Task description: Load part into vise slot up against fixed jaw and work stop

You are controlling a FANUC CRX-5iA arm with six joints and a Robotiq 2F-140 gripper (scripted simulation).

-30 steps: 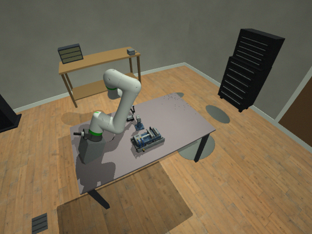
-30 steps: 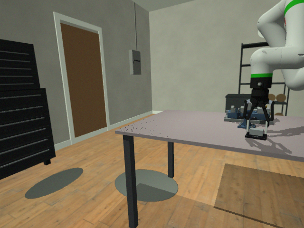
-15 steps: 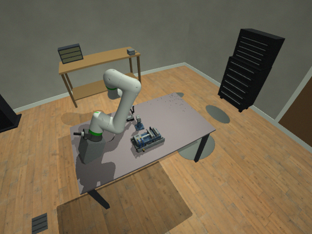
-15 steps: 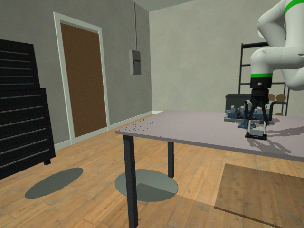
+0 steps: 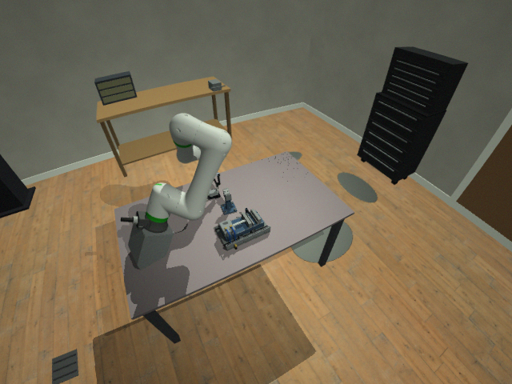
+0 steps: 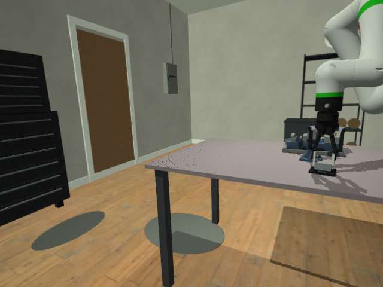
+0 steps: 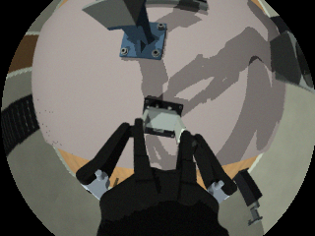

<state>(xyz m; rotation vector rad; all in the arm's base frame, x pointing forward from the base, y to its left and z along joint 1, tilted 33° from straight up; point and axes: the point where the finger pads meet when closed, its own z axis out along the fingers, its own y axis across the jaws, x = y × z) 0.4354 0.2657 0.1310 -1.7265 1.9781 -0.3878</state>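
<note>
My hand is 4 cm above the black infeed plate and 1 cm to the right of it. Round my hand: air cylinder 39 cm to the right, 3 cm behind, 3 cm above; then vise 38 cm to the right, 6 cm ahead, 1 cm below; then part 3 cm below.
</note>
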